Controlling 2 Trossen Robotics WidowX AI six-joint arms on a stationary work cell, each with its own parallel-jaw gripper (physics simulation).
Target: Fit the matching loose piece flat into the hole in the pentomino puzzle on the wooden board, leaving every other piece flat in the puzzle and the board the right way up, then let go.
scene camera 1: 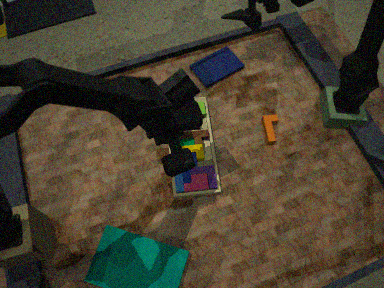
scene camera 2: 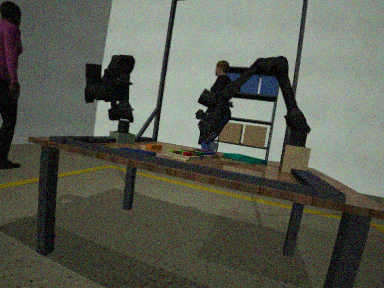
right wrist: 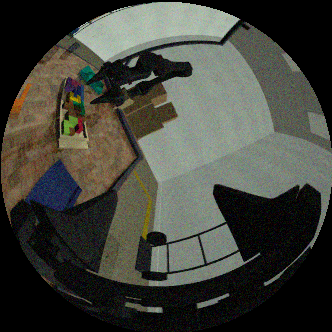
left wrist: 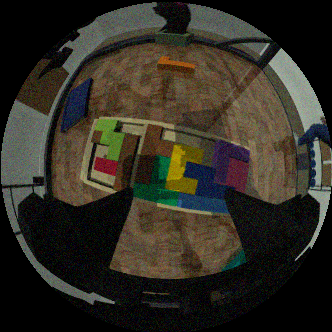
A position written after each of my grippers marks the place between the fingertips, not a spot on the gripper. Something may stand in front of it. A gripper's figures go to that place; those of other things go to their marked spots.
Labels:
My left gripper (scene camera 1: 181, 145) is 78 cm from the lens. A teal sheet (scene camera 1: 119, 251) is 77 cm from the lens. A wooden board (scene camera 1: 208, 147): 84 cm from the lens.

